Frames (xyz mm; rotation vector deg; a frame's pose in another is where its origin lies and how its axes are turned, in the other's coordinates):
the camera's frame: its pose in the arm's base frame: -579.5 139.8 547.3 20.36 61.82 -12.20
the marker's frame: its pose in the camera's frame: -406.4 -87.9 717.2 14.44 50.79 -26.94
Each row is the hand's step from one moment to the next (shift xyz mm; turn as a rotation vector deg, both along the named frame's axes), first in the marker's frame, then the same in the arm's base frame.
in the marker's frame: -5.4 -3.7 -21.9 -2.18 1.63 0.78
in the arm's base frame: -14.2 10.0 14.9 2.49 0.75 1.11
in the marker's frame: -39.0 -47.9 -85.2 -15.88 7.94 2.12
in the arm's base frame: -64.2 11.6 82.5 13.63 4.44 10.69
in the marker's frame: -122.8 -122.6 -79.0 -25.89 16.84 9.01
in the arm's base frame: -58.4 -54.9 173.0 28.09 7.00 14.03
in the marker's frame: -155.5 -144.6 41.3 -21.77 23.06 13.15
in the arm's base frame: 27.9 -146.2 157.0 32.20 9.62 7.03
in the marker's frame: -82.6 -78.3 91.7 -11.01 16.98 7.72
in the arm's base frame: 61.4 -120.9 54.6 19.87 8.46 1.65
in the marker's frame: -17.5 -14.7 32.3 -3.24 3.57 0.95
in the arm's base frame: 22.8 -31.9 5.7 4.18 2.15 1.43
